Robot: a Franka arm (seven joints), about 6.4 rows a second.
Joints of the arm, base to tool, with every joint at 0 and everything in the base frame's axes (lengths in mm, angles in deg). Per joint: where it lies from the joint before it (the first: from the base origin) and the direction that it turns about. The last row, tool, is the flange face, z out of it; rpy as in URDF.
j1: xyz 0 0 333 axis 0 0 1
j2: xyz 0 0 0 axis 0 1 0
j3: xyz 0 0 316 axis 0 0 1
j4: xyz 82.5 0 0 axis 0 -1 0
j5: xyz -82.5 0 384 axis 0 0 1
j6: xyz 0 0 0 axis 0 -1 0
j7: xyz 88 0 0 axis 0 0 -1
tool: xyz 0 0 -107 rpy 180 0 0
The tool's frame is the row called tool.
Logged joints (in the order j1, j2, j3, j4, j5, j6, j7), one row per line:
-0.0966 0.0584 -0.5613 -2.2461 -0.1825 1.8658 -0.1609
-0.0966 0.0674 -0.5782 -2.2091 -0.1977 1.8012 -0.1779
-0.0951 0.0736 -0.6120 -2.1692 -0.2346 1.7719 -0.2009
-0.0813 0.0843 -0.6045 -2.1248 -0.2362 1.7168 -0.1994
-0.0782 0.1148 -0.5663 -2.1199 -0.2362 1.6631 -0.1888
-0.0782 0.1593 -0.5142 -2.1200 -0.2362 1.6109 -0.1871
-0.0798 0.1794 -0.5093 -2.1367 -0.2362 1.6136 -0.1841
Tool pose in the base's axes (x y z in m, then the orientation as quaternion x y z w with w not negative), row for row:
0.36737 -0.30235 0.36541 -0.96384 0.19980 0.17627 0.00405
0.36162 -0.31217 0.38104 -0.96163 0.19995 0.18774 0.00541
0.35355 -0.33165 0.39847 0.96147 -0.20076 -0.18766 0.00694
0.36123 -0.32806 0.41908 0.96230 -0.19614 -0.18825 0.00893
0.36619 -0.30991 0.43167 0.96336 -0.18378 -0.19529 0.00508
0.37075 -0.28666 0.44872 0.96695 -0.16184 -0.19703 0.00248
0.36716 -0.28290 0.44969 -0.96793 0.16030 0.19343 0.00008
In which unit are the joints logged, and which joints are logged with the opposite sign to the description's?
The joints are logged in radians. Opposite sign: j2.
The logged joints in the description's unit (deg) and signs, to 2 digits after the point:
-5.53 -3.35 -32.16 -128.69 -10.46 106.90 -9.22
-5.53 -3.86 -33.13 -126.57 -11.33 103.20 -10.19
-5.45 -4.22 -35.07 -124.29 -13.44 101.52 -11.51
-4.66 -4.83 -34.64 -121.74 -13.53 98.37 -11.42
-4.48 -6.58 -32.45 -121.46 -13.53 95.29 -10.82
-4.48 -9.13 -29.46 -121.47 -13.53 92.30 -10.72
-4.57 -10.28 -29.18 -122.42 -13.53 92.45 -10.55

